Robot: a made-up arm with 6 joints. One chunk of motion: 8 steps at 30 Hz.
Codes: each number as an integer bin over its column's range. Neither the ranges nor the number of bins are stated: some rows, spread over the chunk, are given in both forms.
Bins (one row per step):
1: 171 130 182 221 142 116
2: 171 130 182 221 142 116
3: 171 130 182 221 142 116
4: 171 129 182 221 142 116
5: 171 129 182 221 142 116
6: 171 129 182 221 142 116
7: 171 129 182 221 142 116
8: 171 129 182 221 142 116
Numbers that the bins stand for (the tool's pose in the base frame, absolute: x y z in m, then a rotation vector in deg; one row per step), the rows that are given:
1: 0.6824 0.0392 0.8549 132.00 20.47 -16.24
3: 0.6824 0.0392 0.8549 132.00 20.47 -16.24
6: 0.6824 0.0235 0.8549 132.00 20.47 -16.24
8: 0.6824 0.0235 0.8549 132.00 20.47 -16.24
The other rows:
2: 0.6824 0.0392 0.8549 132.00 20.47 -16.24
4: 0.6824 0.0235 0.8549 132.00 20.47 -16.24
5: 0.6824 0.0235 0.8549 132.00 20.47 -16.24
7: 0.6824 0.0235 0.8549 132.00 20.47 -16.24

